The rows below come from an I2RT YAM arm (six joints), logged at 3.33 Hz.
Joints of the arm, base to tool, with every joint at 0 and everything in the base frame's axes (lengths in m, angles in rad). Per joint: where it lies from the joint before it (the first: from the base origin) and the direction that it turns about. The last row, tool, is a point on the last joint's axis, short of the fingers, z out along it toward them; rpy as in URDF.
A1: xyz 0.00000 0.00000 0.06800 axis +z
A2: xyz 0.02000 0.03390 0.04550 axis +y
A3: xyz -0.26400 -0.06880 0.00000 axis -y
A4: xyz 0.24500 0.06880 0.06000 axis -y
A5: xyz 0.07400 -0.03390 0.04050 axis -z
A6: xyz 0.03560 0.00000 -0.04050 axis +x
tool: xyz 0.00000 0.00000 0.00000 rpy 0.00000 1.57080 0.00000
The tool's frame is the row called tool.
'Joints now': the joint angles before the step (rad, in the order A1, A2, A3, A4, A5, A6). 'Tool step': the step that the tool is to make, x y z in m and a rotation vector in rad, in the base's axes. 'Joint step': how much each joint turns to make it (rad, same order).
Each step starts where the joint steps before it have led.
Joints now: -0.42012 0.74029 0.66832 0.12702 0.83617 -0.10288
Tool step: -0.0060 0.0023 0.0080 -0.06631 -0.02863 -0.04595
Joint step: 0.00414 -0.02193 -0.01692 0.11100 0.04427 -0.08308
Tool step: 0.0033 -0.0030 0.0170 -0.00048 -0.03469 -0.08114
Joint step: 0.00240 0.04561 0.06689 0.01380 0.08460 -0.00391
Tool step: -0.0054 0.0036 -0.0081 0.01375 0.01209 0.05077
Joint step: 0.00078 -0.04311 -0.02798 -0.05489 -0.04770 0.02864
